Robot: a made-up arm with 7 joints.
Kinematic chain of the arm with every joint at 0, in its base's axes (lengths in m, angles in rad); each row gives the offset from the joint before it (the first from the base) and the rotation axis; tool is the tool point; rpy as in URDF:
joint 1: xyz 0 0 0.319 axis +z
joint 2: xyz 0 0 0 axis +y
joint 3: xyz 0 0 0.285 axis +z
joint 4: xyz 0.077 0 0 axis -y
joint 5: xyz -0.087 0 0.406 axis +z
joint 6: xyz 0 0 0 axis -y
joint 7: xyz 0.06 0 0 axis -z
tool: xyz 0 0 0 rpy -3.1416 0 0
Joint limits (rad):
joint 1: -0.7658..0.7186
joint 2: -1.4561..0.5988
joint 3: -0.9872..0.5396
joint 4: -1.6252..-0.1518
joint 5: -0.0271..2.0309
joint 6: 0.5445..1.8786
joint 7: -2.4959..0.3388
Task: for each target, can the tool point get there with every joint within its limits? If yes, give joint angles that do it. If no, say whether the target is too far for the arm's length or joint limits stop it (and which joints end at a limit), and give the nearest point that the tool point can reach.
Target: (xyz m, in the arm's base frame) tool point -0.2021 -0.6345 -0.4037
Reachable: no: too far | nearest point 0.1049 -0.5846 0.3503 | short by 0.816 m
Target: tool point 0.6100 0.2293 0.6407
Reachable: yes | joints 0.2237 0.4309 0.1903 -1.1231 0.2962 1.5098 -1.9406
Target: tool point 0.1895 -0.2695 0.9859
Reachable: yes | joints -0.6153 -0.0413 -0.4067 -0.8042 1.1678 0.9551 -1.9685
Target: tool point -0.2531 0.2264 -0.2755
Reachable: no: joint limits stop it (at a limit: joint 2, joint 3, joint 4, joint 5, joint 6) | nearest point -0.5444 0.4870 0.4090 | short by 0.788 m
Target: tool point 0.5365 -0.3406 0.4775
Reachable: yes | joints -0.4199 0.4035 -0.2226 -1.4703 0.7677 0.9607 -0.1751
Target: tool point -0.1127 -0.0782 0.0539
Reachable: no: joint limits stop it (at a limit: joint 1, joint 2, joint 4, joint 6) | nearest point 0.0718 -0.5886 0.3647 | short by 0.625 m
